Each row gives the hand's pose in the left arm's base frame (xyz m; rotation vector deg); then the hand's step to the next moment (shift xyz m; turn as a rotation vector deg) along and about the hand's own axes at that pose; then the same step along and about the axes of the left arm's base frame.
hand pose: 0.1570 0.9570 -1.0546 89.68 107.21 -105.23
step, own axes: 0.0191 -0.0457 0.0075 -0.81 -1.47 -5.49
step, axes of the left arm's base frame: -0.0443 0.0164 0.0167 2.47 4.18 3.06
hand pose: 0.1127 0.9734 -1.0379 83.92 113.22 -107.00
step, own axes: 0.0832 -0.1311 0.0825 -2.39 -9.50 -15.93
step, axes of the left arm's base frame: -0.1739 0.0055 0.0255 3.83 13.06 12.82
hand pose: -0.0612 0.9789 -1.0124 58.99 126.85 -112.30
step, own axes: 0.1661 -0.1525 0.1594 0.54 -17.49 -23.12
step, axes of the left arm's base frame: -0.2665 -0.0655 0.0304 0.67 20.80 20.20
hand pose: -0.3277 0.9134 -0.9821 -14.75 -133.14 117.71
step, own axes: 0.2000 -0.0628 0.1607 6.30 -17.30 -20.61
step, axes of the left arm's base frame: -0.2248 -0.1366 0.0240 -5.31 19.17 19.18
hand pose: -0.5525 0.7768 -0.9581 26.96 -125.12 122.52
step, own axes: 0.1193 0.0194 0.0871 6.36 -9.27 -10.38
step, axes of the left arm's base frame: -0.1032 -0.1073 0.0067 -5.57 9.08 10.98
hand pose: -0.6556 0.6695 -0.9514 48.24 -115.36 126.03
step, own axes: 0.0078 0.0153 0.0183 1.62 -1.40 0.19
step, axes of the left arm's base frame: -0.0060 -0.0220 -0.0106 -0.77 -0.48 1.95
